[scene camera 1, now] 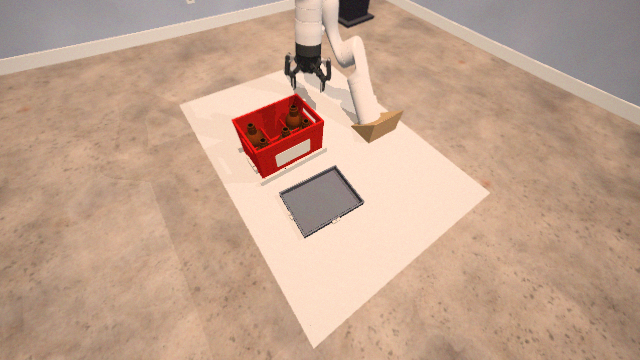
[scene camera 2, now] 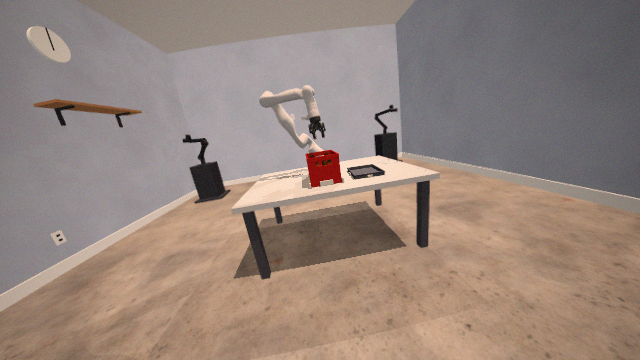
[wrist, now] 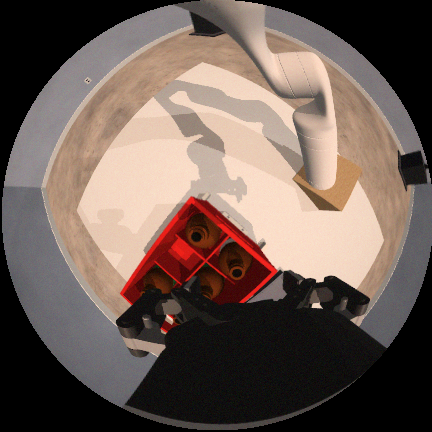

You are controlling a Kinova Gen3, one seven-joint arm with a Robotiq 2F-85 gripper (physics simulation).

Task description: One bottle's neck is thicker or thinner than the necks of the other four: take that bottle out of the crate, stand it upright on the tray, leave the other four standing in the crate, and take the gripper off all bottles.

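Where they show: gripper, fingertip midpoint: [scene camera 1: 307, 90] [scene camera 2: 319, 138] [wrist: 242, 283]; arm's base, origin of the base link: [scene camera 1: 368, 120] [wrist: 320, 175].
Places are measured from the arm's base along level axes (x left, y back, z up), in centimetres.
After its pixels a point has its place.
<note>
The red crate [scene camera 1: 318, 135] @[x -1.9, y -28.2, z 6.8 cm] [scene camera 2: 325, 175] @[x -12.7, y -52.6, z 1.4 cm] [wrist: 157, 246] @[x -20.3, y -35.6, z 11.9 cm] stands on the table. Several brown bottles stand in it: one at the back right [scene camera 1: 293, 120] @[x -13.8, y -31.4, z 7.3 cm], one at the back left [scene camera 1: 254, 136] @[x -15.0, y -48.2, z 7.9 cm], and three along the labelled side [scene camera 1: 263, 143] @[x -6.9, y -48.5, z 11.4 cm] [scene camera 1: 285, 132] @[x -6.8, y -39.6, z 11.4 cm] [scene camera 1: 305, 123] @[x -6.0, y -31.3, z 11.5 cm]. The back middle compartment is empty. I cannot tell which neck differs. In the wrist view the fingers hide part of the crate. The grey tray [scene camera 1: 322, 200] @[x 16.7, y -40.9, z -4.0 cm] [scene camera 2: 366, 171] @[x 17.8, y -40.7, z -4.0 cm] [wrist: 272, 290] @[x 11.5, y -33.9, z -4.0 cm] is empty beside the crate. My gripper [scene camera 1: 308, 90] @[x -9.0, y -27.8, z 22.2 cm] [scene camera 2: 319, 137] @[x -9.0, y -27.8, z 22.2 cm] [wrist: 242, 283] @[x -9.0, y -27.8, z 22.2 cm] is open and empty, above the crate's height, touching no bottle.
The arm's brown wedge-shaped base [scene camera 1: 377, 128] @[x 7.6, y -3.9, z 3.4 cm] [wrist: 345, 185] @[x 6.1, y 1.2, z 5.1 cm] stands on the white table [scene camera 1: 400, 200] @[x 34.8, y -17.4, z -4.5 cm] [scene camera 2: 280, 192] @[x -40.6, y -49.9, z -4.6 cm], right of the crate in the first scene view. Pale strips lie along the crate's foot. Black pedestals [scene camera 2: 207, 180] [scene camera 2: 386, 146] stand on the floor beyond the table.
</note>
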